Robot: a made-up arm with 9 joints.
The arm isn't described. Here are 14 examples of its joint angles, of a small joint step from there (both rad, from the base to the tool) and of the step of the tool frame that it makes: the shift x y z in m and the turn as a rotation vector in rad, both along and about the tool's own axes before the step.
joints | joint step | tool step
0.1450 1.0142 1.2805 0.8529 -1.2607 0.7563 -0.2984 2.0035 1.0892 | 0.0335 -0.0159 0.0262 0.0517 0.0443 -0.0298 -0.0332 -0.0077 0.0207 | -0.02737 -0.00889 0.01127 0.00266 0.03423 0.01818
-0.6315 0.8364 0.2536 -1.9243 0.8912 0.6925 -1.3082 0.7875 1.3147 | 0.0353 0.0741 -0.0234 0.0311 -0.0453 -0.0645 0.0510 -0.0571 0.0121 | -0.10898 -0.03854 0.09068 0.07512 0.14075 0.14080
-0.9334 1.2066 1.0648 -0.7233 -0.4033 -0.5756 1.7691 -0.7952 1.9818 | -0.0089 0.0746 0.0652 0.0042 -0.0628 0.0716 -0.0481 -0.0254 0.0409 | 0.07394 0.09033 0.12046 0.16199 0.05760 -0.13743
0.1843 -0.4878 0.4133 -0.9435 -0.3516 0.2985 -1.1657 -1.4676 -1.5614 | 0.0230 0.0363 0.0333 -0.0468 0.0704 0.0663 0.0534 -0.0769 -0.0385 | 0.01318 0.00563 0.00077 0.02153 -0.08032 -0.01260
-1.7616 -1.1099 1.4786 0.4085 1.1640 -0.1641 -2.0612 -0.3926 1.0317 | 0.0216 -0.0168 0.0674 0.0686 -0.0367 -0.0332 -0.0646 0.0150 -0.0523 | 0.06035 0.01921 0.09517 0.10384 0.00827 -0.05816
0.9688 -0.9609 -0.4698 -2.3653 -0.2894 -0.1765 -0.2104 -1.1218 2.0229 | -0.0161 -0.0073 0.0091 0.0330 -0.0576 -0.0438 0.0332 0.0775 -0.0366 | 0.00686 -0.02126 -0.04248 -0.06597 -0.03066 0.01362
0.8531 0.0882 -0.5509 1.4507 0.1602 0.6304 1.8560 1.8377 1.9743 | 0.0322 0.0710 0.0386 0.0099 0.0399 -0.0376 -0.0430 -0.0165 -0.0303 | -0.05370 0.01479 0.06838 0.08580 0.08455 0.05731
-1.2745 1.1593 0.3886 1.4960 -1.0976 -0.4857 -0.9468 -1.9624 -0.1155 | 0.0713 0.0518 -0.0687 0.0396 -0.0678 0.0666 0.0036 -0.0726 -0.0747 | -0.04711 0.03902 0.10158 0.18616 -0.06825 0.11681
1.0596 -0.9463 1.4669 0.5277 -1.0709 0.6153 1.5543 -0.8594 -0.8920 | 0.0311 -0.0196 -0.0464 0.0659 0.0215 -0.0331 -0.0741 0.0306 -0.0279 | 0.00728 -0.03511 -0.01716 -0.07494 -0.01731 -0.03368
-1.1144 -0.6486 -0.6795 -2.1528 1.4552 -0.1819 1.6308 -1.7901 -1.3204 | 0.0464 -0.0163 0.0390 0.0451 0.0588 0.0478 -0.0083 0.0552 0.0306 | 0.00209 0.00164 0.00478 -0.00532 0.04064 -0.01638
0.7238 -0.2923 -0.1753 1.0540 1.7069 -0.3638 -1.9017 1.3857 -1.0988 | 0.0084 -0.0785 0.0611 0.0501 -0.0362 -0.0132 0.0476 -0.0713 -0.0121 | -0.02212 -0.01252 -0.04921 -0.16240 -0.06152 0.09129
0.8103 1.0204 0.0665 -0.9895 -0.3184 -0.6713 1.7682 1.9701 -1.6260 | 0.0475 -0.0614 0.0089 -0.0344 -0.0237 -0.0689 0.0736 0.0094 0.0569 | -0.01715 0.00837 -0.01646 -0.05831 0.15156 -0.06558
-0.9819 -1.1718 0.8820 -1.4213 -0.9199 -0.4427 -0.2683 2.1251 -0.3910 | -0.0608 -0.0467 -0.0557 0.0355 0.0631 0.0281 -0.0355 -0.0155 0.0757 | -0.02418 0.01041 0.02606 0.07257 0.01438 0.02077
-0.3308 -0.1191 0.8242 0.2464 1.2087 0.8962 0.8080 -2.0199 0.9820 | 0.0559 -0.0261 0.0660 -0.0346 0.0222 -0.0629 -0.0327 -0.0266 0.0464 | -0.00586 0.01410 0.02208 0.04068 0.02410 -0.00286
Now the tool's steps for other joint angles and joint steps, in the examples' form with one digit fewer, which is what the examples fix.
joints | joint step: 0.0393 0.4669 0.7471 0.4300 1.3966 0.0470 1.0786 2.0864 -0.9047 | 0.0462 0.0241 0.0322 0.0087 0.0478 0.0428 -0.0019 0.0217 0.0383
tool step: -0.0053 0.0154 0.0227 0.0475 -0.0200 0.0171
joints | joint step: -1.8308 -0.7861 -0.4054 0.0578 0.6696 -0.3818 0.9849 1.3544 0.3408 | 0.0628 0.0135 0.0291 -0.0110 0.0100 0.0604 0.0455 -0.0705 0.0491
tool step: -0.0453 0.0002 -0.0168 0.0026 -0.0481 0.0648
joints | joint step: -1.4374 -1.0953 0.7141 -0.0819 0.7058 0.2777 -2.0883 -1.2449 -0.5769 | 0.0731 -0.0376 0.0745 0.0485 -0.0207 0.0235 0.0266 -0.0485 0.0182
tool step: 0.0287 -0.0284 -0.0028 -0.0312 -0.0590 -0.1031
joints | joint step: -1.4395 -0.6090 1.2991 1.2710 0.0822 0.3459 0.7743 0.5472 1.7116 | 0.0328 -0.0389 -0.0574 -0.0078 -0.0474 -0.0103 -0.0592 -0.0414 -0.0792
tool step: -0.0189 0.0015 0.0340 -0.0056 0.0286 0.0568
